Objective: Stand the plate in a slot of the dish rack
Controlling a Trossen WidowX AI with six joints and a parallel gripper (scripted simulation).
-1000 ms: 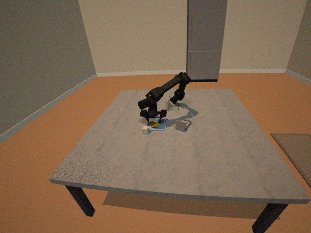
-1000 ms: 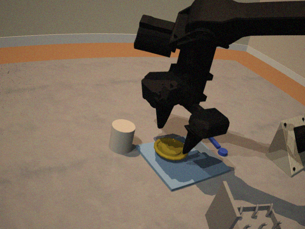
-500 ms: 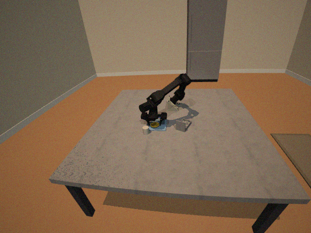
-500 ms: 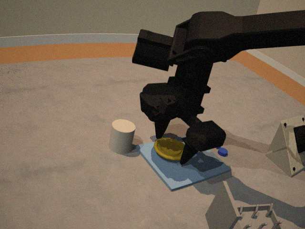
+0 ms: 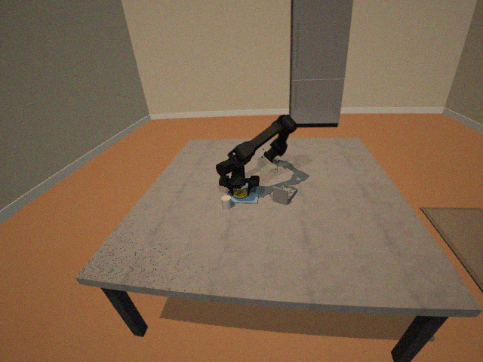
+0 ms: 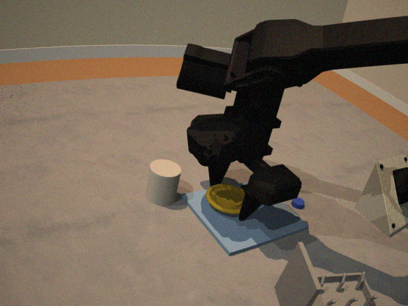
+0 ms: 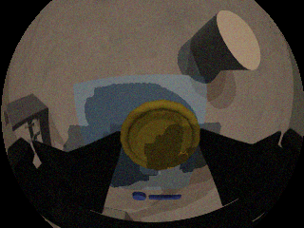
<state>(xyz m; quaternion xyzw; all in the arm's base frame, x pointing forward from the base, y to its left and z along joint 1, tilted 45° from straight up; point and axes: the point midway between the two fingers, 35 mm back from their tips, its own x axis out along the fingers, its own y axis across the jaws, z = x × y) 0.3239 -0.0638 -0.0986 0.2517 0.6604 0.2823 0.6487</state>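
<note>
Now: the light blue mat 20 mm behind my gripper tip, 20 mm to the left of it and 10 mm below it. From my gripper tip the other things lie so: beige cylinder: 80 mm ahead, 50 mm to the right, 20 mm above; then small blue spoon: 130 mm behind, 10 mm to the left; then yellow plate: 10 mm above.
</note>
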